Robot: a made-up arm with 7 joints.
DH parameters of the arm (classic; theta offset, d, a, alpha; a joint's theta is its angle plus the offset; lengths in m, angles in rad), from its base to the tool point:
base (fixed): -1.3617 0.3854 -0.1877 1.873
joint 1: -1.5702 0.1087 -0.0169 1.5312
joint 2: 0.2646 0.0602 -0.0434 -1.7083
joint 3: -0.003 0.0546 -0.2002 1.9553
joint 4: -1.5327 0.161 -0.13 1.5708
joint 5: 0 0.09 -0.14 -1.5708
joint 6: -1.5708 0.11 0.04 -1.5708
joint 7: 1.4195 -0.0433 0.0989 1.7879
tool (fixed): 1.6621 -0.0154 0 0
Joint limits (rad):
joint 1: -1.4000..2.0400
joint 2: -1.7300..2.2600
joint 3: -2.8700..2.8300
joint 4: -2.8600..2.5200
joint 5: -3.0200..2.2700
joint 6: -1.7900..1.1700
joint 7: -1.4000..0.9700
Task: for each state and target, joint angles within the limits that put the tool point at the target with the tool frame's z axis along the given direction. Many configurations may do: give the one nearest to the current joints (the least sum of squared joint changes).
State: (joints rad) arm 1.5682 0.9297 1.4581 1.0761 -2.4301 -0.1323 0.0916
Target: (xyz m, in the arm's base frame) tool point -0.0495 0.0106 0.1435 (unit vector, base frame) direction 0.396 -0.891 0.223
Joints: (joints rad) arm 2.0400 1.0798 1.2492 1.2878 -3.0023 0.1086 0.5195
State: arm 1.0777 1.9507 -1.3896 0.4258 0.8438 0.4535 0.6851
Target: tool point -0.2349 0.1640 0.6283 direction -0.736 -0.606 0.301
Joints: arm 1.2582 1.9711 -1.9249 0.3893 1.8165 0.2412 0.3645
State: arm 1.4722 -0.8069 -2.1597 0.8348 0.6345 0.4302 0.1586
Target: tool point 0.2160 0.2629 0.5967 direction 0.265 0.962 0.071
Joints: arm 1.5905 -1.5697 -2.7824 1.3582 0.5288 0.3734 -0.2372
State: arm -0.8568 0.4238 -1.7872 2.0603 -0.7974 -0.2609 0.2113
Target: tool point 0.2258 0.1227 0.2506 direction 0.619 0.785 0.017
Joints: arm -0.7341 0.5184 -2.0267 2.5200 -1.1505 -0.5093 0.5968
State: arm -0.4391 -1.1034 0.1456 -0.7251 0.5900 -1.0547 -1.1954
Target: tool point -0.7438 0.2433 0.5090 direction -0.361 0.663 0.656
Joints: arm -0.8607 -0.7952 0.0239 -0.3041 -0.0362 -0.8306 -1.1838
